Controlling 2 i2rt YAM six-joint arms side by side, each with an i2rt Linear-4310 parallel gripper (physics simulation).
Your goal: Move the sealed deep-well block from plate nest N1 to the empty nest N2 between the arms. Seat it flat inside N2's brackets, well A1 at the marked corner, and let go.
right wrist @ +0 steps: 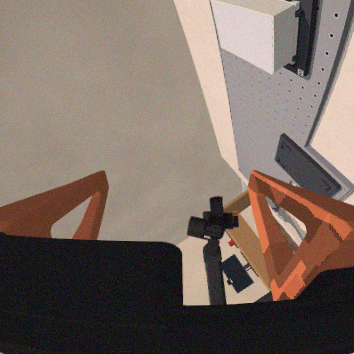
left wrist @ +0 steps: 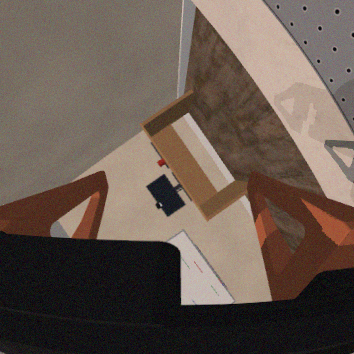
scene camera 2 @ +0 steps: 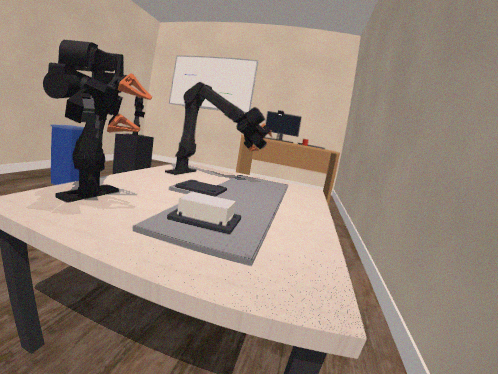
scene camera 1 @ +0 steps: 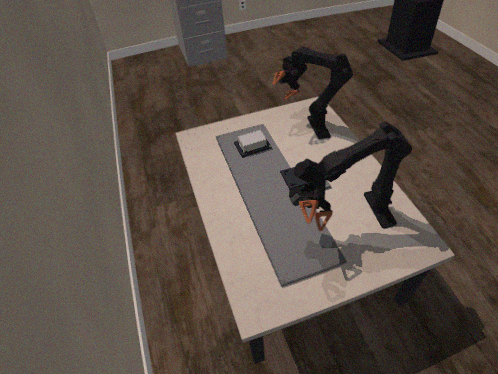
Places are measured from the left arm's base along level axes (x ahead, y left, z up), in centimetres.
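Pixels of known places: left gripper, fingertip midpoint: [left wrist: 177,178] [scene camera 1: 314,227]; right gripper, fingertip midpoint: [right wrist: 177,178] [scene camera 2: 145,115] [scene camera 1: 278,92]; left arm's base, origin of the base link: [scene camera 2: 181,171] [scene camera 1: 379,209]; right arm's base, origin of the base link: [scene camera 2: 89,194] [scene camera 1: 318,127].
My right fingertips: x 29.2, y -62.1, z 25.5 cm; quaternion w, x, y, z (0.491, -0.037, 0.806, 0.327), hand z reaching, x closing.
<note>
For each thing: its middle in the pictures, then the offset to it from my right fingertips. Level surfaces: height alone.
- white deep-well block, body centre: [right wrist: 251,28] [scene camera 2: 207,207] [scene camera 1: 252,141] dx +16.3, dy +8.1, dz -20.9 cm
- dark nest N1, body centre: [right wrist: 263,21] [scene camera 2: 206,215] [scene camera 1: 252,144] dx +16.3, dy +8.1, dz -23.1 cm
- dark nest N2, body centre: [right wrist: 301,170] [scene camera 2: 201,186] [scene camera 1: 301,175] dx -1.1, dy +35.6, dz -23.3 cm
- grey perforated mat, its level: dz -24.2 cm
- pale table, its level: dz -25.5 cm
The white deep-well block [scene camera 1: 252,141] [scene camera 2: 206,209] [right wrist: 257,35] sits in the dark nest N1 [scene camera 1: 246,154] [scene camera 2: 227,228] [right wrist: 308,45]. The dark nest N2 [scene camera 1: 287,176] [scene camera 2: 200,187] [right wrist: 307,165] holds no block; in scene camera 1 the left arm partly covers it. My right gripper [scene camera 1: 285,86] [scene camera 2: 141,114] [right wrist: 177,178] is open and empty, high up and apart from the block. My left gripper [scene camera 1: 316,225] [left wrist: 177,178] is open and empty, raised near the mat's edge; in scene camera 2 its fingers are partly hidden. The marked corner and well A1 cannot be made out.
Both nests stand along the grey perforated mat [scene camera 1: 260,220] [scene camera 2: 265,220] [right wrist: 260,105] on the pale table [scene camera 1: 225,280] [scene camera 2: 310,280]. N2 extends to the mat's edge nearer the arm bases. The left arm's forearm [scene camera 1: 352,156] reaches over the table near N2.
</note>
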